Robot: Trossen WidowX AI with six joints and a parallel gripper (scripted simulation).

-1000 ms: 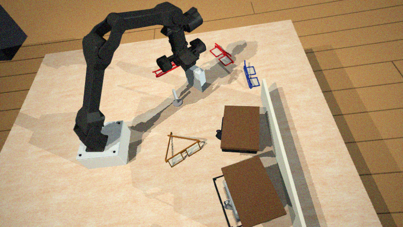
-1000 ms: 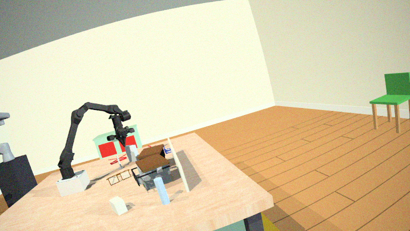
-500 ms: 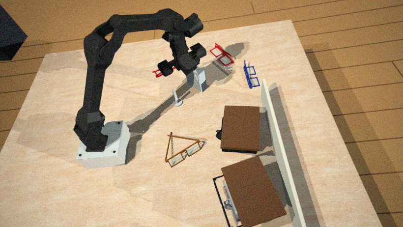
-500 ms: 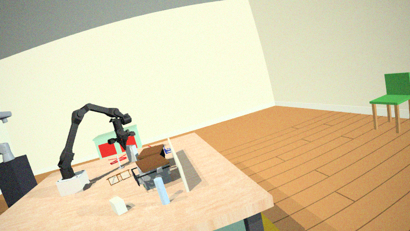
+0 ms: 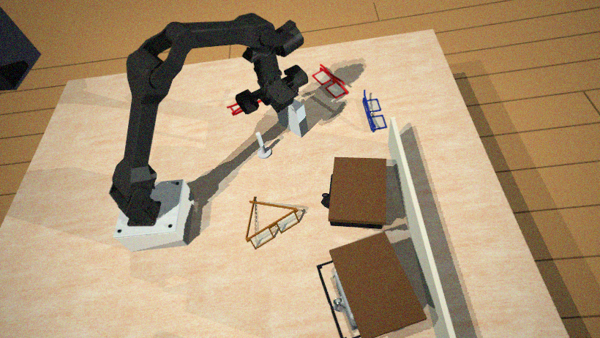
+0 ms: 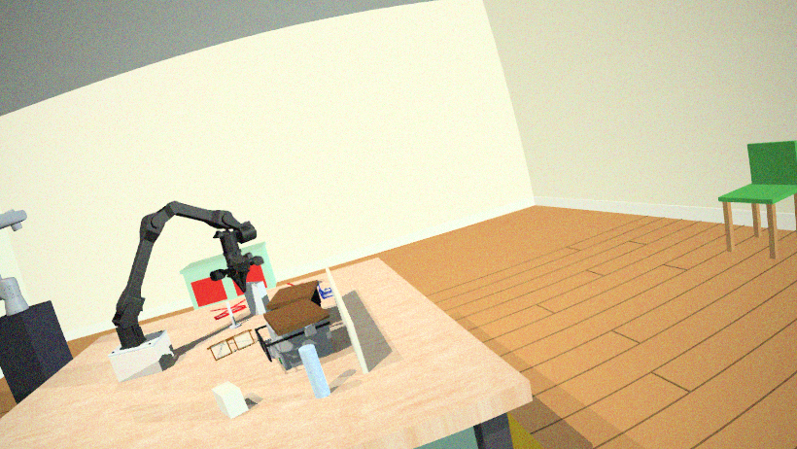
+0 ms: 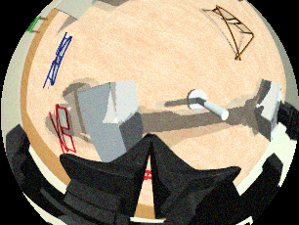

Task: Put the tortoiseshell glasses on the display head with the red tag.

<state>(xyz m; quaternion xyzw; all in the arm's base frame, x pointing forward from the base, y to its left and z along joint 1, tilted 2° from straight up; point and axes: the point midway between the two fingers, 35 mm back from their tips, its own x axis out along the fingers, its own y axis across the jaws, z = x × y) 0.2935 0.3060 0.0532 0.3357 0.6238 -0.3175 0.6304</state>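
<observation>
Now: gripper tip 50 mm past the white peg, 70 mm to the left of it and 70 mm above it. Round my gripper tip: pale blue cylinder 280 mm ahead, 700 mm to the right, 40 mm below; then white cube 90 mm ahead, 680 mm to the right, 60 mm below; then long white board 330 mm ahead, 350 mm to the right, 40 mm below.
</observation>
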